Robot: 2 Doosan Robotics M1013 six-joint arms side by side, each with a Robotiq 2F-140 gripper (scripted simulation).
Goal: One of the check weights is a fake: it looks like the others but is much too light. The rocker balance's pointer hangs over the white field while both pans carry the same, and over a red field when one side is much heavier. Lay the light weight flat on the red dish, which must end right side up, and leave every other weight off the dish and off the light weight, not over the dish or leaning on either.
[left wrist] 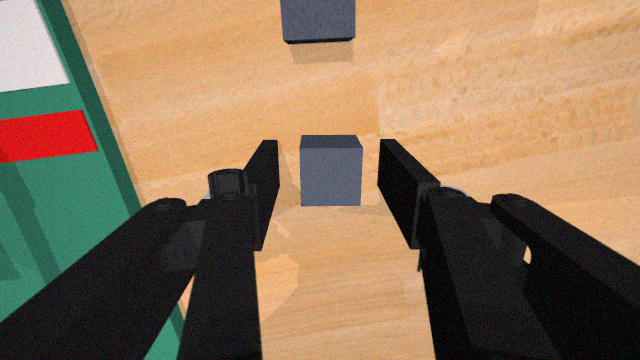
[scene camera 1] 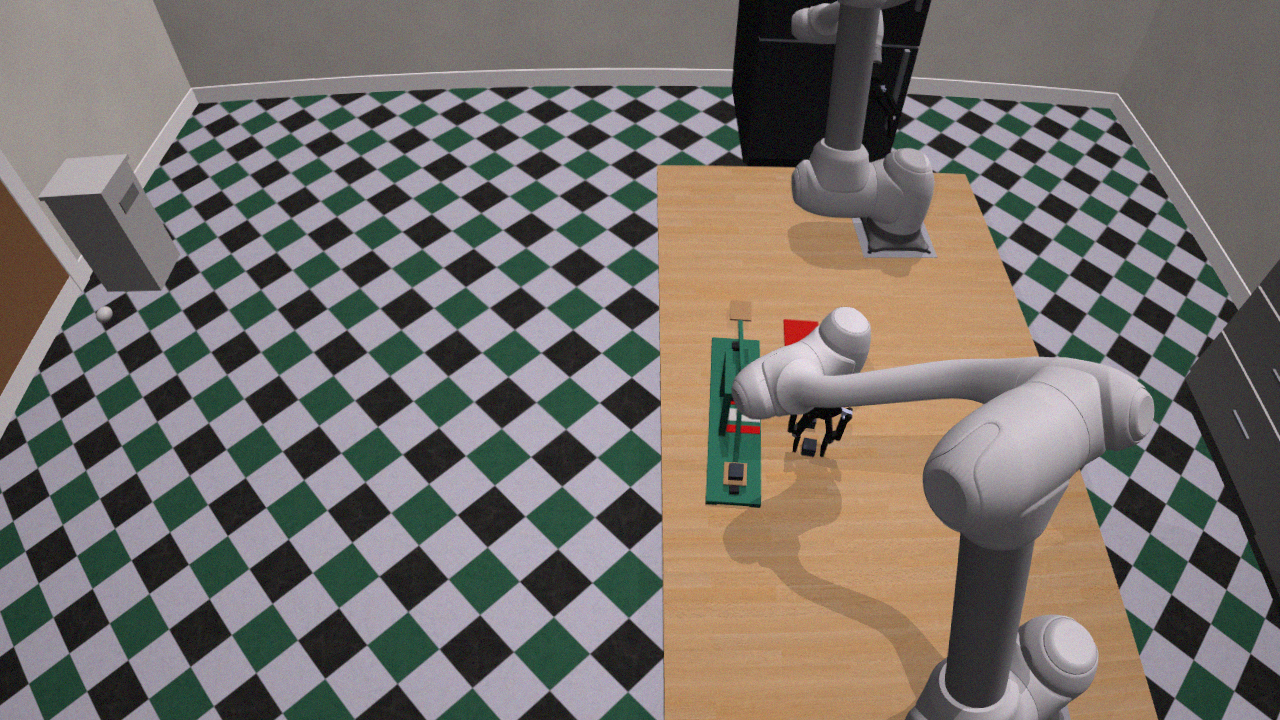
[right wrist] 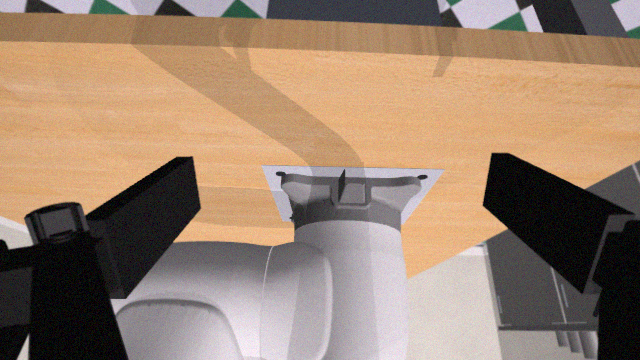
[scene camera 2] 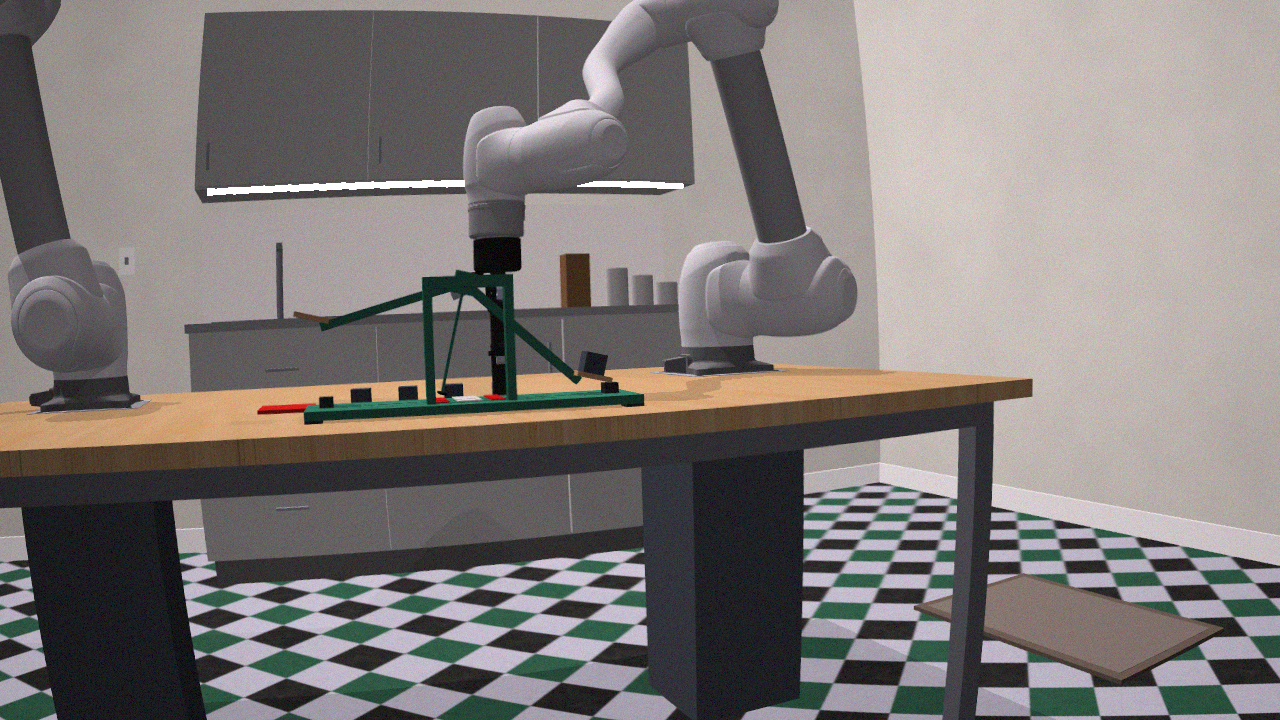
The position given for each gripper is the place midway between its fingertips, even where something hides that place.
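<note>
Green rocker balance (scene camera 2: 610,394) (scene camera 1: 724,362) (left wrist: 72,188). Left gripper (scene camera 2: 502,397) (scene camera 1: 808,449) (left wrist: 328,163). Right gripper (scene camera 1: 867,135) (right wrist: 341,181).
</note>
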